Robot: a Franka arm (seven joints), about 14 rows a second.
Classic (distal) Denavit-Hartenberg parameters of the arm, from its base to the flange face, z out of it. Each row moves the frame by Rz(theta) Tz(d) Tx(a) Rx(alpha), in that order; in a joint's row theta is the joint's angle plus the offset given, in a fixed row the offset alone. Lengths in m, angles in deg.
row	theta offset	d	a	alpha
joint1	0	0.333	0	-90
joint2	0	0	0	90
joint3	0	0.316	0.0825	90
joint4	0	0	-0.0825	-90
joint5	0	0.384	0	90
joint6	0	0	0.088	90
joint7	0	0.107	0	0
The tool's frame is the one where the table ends.
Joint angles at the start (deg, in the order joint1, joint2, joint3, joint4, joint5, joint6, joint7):
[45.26, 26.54, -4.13, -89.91, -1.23, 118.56, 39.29]
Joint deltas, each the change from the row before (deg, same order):
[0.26, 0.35, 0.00, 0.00, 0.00, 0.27, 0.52]
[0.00, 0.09, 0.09, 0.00, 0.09, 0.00, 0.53]
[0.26, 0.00, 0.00, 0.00, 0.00, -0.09, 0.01]
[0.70, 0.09, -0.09, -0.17, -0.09, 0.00, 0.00]
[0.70, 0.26, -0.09, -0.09, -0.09, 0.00, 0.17]
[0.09, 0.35, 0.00, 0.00, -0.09, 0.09, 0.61]
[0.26, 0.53, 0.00, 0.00, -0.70, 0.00, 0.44]
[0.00, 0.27, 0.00, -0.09, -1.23, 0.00, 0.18]
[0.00, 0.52, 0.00, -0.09, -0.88, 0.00, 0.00]
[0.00, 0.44, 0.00, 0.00, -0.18, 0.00, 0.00]
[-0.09, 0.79, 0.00, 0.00, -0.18, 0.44, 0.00]
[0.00, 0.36, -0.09, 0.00, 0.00, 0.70, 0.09]
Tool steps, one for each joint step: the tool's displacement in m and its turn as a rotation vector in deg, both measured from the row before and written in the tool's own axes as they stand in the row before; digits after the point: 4 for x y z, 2 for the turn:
[-0.0016, -0.0030, 0.0036, -0.05, -0.04, 0.24]
[-0.0007, -0.0008, 0.0011, 0.03, -0.14, 0.49]
[-0.0021, -0.0023, 0.0000, -0.04, -0.06, -0.25]
[-0.0053, -0.0053, 0.0021, -0.23, -0.11, -0.67]
[-0.0051, -0.0056, 0.0034, -0.29, -0.16, -0.51]
[-0.0006, -0.0011, 0.0040, -0.24, -0.13, 0.46]
[-0.0017, -0.0023, 0.0062, -0.82, 0.04, -0.19]
[0.0004, 0.0008, 0.0039, -1.05, 0.45, -0.44]
[0.0000, 0.0003, 0.0069, -0.99, 0.07, -0.48]
[-0.0001, -0.0004, 0.0052, -0.42, -0.21, -0.13]
[0.0009, -0.0005, 0.0089, -0.37, -0.15, -0.08]
[0.0013, -0.0005, 0.0033, 0.18, 0.29, 0.13]

